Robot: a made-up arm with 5 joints. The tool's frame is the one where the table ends.
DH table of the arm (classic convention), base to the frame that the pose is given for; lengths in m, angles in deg. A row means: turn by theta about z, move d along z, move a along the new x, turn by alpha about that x. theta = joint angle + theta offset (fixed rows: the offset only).
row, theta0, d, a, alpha
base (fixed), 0, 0, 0, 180
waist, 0, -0.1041, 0.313, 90
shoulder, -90, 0.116, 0.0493, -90
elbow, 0, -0.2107, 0.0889, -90
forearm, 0, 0.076, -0.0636, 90
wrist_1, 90, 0.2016, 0.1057, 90
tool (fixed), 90, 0.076, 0, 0
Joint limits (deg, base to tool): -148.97..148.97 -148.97..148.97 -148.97..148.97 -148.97..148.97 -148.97..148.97
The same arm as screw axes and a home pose.
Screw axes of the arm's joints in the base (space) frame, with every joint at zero. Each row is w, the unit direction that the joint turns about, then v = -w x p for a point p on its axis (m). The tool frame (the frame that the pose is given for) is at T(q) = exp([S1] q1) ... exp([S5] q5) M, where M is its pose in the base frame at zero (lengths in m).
S1 = (0, 0, -1, 0.0000, 0.0000, 0.0000)
S2 = (0, 1, 0, -0.1041, 0.0000, 0.3130)
S3 = (1, 0, 0, 0.0000, 0.1534, -0.1160)
S4 = (0, -1, 0, 0.2423, 0.0000, -0.1023)
S5 = (1, 0, 0, 0.0000, 0.1787, -0.0400)
M =
1 0 0 0.3039
0 1 0 -0.0657
0 0 1 0.2547
0 0 0 1
Joint limits (deg, base to tool): -148.97..148.97 -148.97..148.97 -148.97..148.97 -148.97..148.97 -148.97..148.97

